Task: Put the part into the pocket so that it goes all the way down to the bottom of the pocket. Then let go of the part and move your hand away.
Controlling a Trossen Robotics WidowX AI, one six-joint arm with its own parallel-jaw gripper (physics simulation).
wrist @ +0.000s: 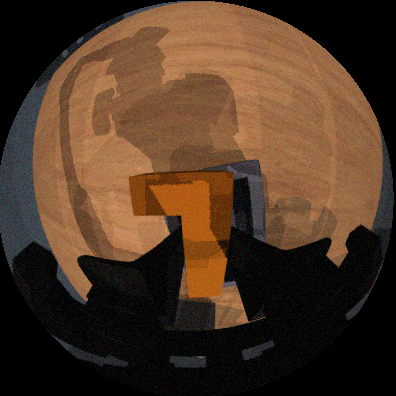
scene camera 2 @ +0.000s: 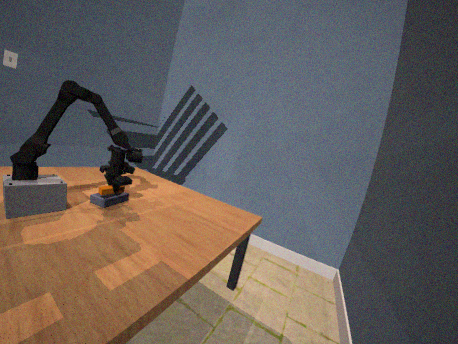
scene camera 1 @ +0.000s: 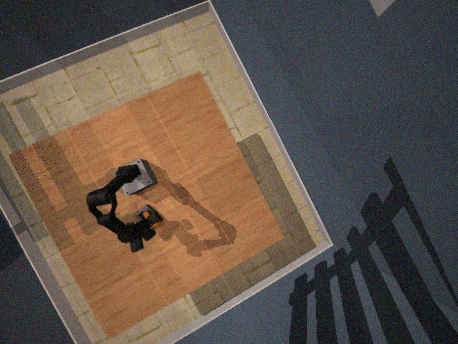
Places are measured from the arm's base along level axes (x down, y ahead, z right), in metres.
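Where they show: gripper, fingertip midpoint: (wrist: 203, 229) (scene camera 2: 113, 191) (scene camera 1: 152, 219); arm's base at its link origin: (scene camera 2: 24, 178) (scene camera 1: 133, 171).
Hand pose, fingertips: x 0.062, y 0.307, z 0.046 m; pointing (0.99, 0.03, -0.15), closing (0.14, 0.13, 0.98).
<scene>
Each offset is from my fingertips to the top centre of the thing. Level surfaces: height alone.
The orange L-shaped part @[dx -0.030, dy -0.010, dz -0.012 m] (scene camera 1: 146, 214) (scene camera 2: 105, 190) (wrist: 200, 200) is between the fingers of my gripper (scene camera 2: 119, 187) (wrist: 203, 229), which is shut on its long leg. The blue-grey block @[dx +0.007, dy -0.018, dz +0.018 m] (scene camera 2: 108, 201) (wrist: 258, 205) with the pocket lies on the table under the part. In scene camera 2 the part shows at or just above the block's top; whether it touches is unclear. In the wrist view the part covers much of the block, its short leg reaches past the block's left side, and dark pocket interior shows right of the long leg. The pocket's bottom is hidden.
The arm's grey base box (scene camera 1: 147, 180) (scene camera 2: 37, 197) stands on the wooden table @[dx +0.043 m] (scene camera 1: 200, 150) (scene camera 2: 200, 220) near the block. The arm arches from it over to the block. Shadows of the arm fall across the table. The table's edge shows in both scene views.
</scene>
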